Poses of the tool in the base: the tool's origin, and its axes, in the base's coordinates. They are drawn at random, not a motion.
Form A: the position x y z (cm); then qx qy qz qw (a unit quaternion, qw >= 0).
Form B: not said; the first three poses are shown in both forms.
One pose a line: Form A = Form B
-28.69, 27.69, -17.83, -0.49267, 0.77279, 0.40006, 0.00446 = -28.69, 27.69, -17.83, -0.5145, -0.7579, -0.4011, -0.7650, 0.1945, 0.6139
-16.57, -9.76, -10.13, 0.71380, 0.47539, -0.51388, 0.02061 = -16.57, -9.76, -10.13, 0.0199, 0.6575, -0.7532, 0.6998, -0.5472, -0.4592
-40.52, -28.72, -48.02, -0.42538, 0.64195, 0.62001, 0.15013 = -40.52, -28.72, -48.02, -0.5930, -0.3600, -0.7202, -0.7323, -0.1307, 0.6683
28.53, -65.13, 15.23, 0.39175, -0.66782, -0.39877, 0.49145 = 28.53, -65.13, 15.23, -0.2100, -0.9152, 0.3440, -0.1313, 0.3750, 0.9177
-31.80, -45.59, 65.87, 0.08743, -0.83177, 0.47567, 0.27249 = -31.80, -45.59, 65.87, -0.8362, 0.1138, 0.5365, -0.4047, 0.5322, -0.7436
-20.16, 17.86, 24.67, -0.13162, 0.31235, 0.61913, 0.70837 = -20.16, 17.86, 24.67, 0.0382, 0.7949, -0.6055, -0.9594, 0.1987, 0.2003
